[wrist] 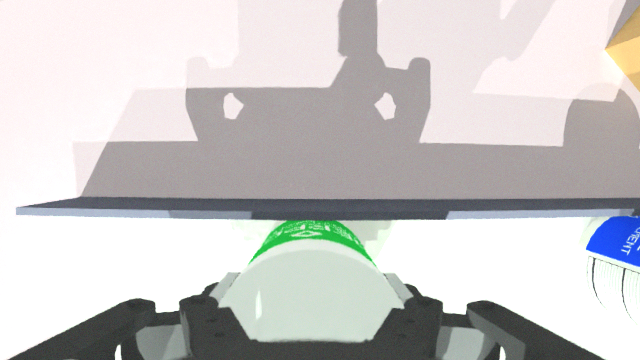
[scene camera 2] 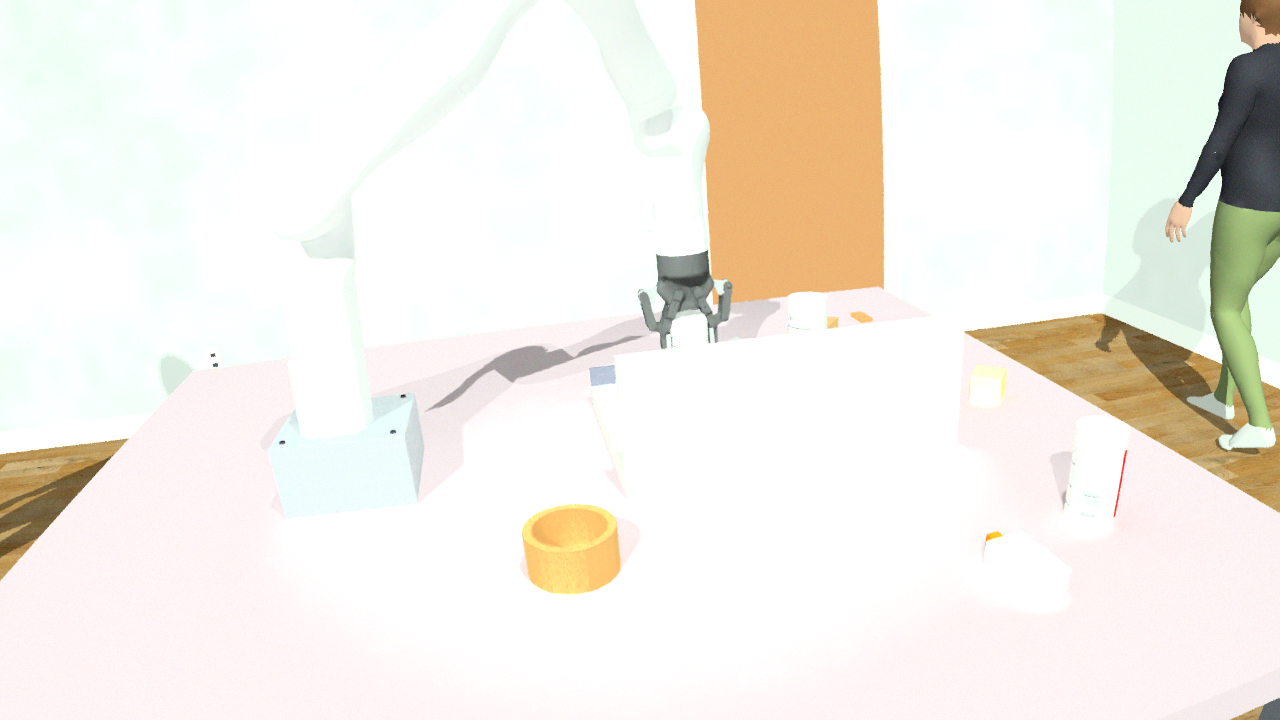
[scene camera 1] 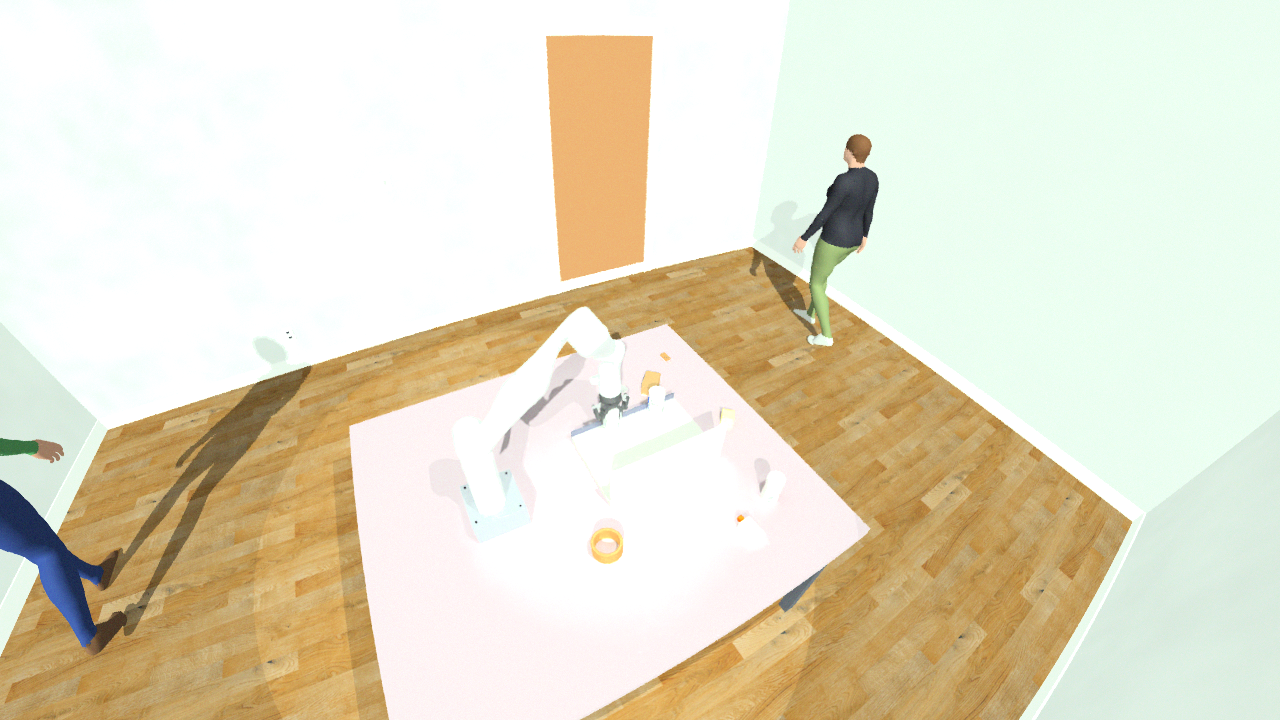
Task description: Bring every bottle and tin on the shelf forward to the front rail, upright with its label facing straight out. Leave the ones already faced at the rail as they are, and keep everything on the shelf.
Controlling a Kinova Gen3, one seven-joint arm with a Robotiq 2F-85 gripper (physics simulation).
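Places are measured from the arm's base along level axes (x ahead, y left, z up), in centimetres.
Where they show: gripper, fingertip midpoint: (scene camera 1: pixel 611 421); arm's base, link origin: (scene camera 2: pixel 338 423) (scene camera 1: pixel 491 501).
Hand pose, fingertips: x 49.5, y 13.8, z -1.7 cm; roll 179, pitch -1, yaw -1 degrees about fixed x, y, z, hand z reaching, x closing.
Observation:
Each offset is from my fingertips to the top centre of the thing. "spot": to the spot under its first point.
My gripper (scene camera 1: pixel 612 411) (scene camera 2: pixel 688 336) (wrist: pixel 311 295) is shut on a white-topped, green-labelled container {dy +0.3, dx +0.0, dz +5.9 cm} (wrist: pixel 310 260). It looks upright, just behind the dark front rail (scene camera 1: pixel 586 428) (scene camera 2: pixel 602 376) (wrist: pixel 310 208), with its printed label towards the rail. The rail hides its lower part, so I cannot tell whether it touches the rail or the shelf floor. A white container with a blue label {dy -0.4, dx +18.5, dz +6.7 cm} (scene camera 1: pixel 656 396) (scene camera 2: pixel 807 313) (wrist: pixel 617 242) stands to the right at the rail; its label is partly cut off in the wrist view. The shelf's tall back panel {spot: dy -28.1, dx +4.6, dz +1.2 cm} (scene camera 2: pixel 787 411) hides the shelf floor in scene camera 2.
On the table right of the shelf are a yellow cube {dy -15.4, dx +42.2, dz -3.6 cm} (scene camera 1: pixel 726 417) (scene camera 2: pixel 988 385), a white cylinder {dy -51.0, dx +33.0, dz +3.5 cm} (scene camera 1: pixel 772 486) (scene camera 2: pixel 1097 470) and a white, orange-tipped item {dy -57.2, dx +18.6, dz -4.6 cm} (scene camera 2: pixel 1024 564). An orange ring {dy -40.4, dx -23.1, dz -2.4 cm} (scene camera 2: pixel 572 568) lies behind the shelf. An orange block {dy +14.6, dx +25.7, dz -2.4 cm} (scene camera 1: pixel 650 382) (wrist: pixel 627 55) lies beyond the rail.

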